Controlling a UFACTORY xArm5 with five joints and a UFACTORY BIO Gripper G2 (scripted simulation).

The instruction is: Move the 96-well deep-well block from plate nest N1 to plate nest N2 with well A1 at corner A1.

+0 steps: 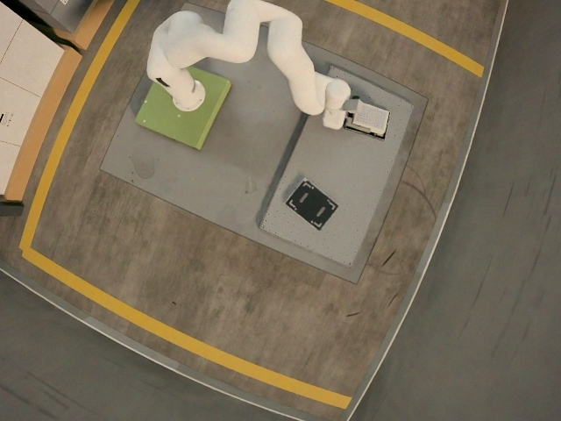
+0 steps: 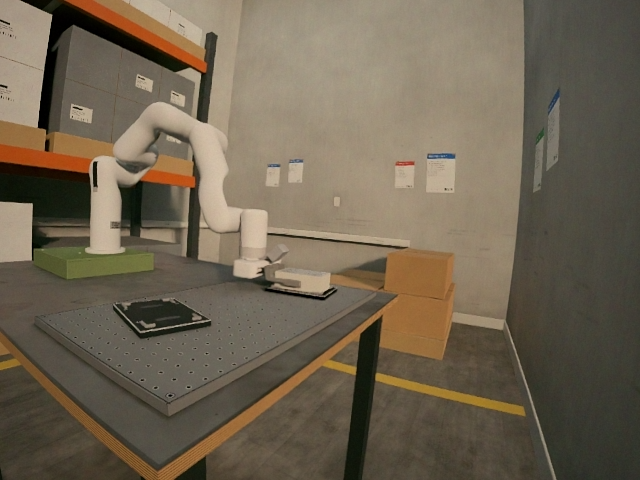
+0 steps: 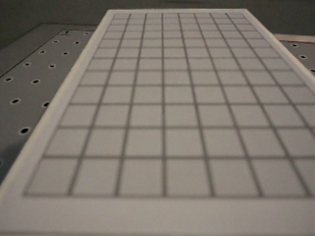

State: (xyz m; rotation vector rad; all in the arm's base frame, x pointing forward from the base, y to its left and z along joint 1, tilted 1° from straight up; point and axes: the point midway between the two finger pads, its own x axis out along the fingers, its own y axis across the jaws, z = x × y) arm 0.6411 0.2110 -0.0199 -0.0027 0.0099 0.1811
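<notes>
Right now my hand is 1 cm short of the white 96-well deep-well block.
</notes>
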